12 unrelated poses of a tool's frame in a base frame.
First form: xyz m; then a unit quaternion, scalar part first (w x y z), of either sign.
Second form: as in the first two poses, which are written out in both.
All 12 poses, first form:
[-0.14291, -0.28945, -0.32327, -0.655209, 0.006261, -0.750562, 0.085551]
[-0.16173, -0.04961, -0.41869, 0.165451, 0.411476, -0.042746, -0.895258]
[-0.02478, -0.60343, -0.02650, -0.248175, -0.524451, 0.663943, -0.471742]
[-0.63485, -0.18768, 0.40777, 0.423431, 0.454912, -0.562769, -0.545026]
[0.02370, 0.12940, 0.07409, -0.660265, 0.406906, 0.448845, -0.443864]
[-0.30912, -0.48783, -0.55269, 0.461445, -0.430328, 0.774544, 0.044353]
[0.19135, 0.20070, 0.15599, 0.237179, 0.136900, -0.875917, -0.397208]
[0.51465, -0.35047, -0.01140, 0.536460, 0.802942, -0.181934, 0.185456]
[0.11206, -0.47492, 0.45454, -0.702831, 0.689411, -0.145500, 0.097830]
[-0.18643, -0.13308, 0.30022, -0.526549, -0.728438, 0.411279, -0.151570]
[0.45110, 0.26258, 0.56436, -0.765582, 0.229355, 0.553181, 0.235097]
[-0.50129, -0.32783, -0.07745, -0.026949, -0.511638, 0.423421, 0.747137]
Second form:
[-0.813, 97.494, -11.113, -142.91, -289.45, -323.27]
[67.154, -6.976, -146.108, -161.73, -49.61, -418.69]
[81.891, -103.672, 73.661, -24.78, -603.43, -26.50]
[65.228, -80.693, -78.149, -634.85, -187.68, 407.77]
[-52.749, -58.186, 57.540, 23.70, 129.40, 74.09]
[-60.651, 109.166, 6.251, -309.12, -487.83, -552.69]
[21.499, -137.555, -62.378, 191.35, 200.70, 155.99]
[109.524, -24.816, 25.297, 514.65, -350.47, -11.40]
[-87.893, 18.550, -12.472, 112.06, -474.92, 454.54]
[99.783, -56.338, 20.762, -186.43, -133.08, 300.22]
[-28.550, -68.860, -29.265, 451.10, 262.58, 564.36]
[90.548, -74.935, -132.225, -501.29, -327.83, -77.45]

